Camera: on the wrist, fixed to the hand. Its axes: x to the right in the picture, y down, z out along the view.
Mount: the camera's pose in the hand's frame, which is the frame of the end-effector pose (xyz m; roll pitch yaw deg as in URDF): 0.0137 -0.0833 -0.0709 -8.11 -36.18 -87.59
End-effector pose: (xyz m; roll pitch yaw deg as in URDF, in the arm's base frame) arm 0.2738 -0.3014 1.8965 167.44 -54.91 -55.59
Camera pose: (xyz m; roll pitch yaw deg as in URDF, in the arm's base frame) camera 0.3344 -0.2187 1.9371 107.79 23.85 -9.51
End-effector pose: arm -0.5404 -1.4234 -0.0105 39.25 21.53 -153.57
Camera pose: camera -0.5252 -1.3939 -0.1156 -28.14 3.55 117.12
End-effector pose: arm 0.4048 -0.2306 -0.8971 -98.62 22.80 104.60
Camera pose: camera 0.4483 -0.1690 -0.8167 -154.47 -39.82 171.12
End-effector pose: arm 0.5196 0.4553 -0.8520 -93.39 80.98 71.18
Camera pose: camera 0.6105 0.5177 -0.8518 -102.44 -5.00 110.93
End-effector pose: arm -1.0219 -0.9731 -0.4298 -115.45 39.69 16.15
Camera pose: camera -0.9391 -0.9785 -0.3572 -142.83 -20.09 85.63
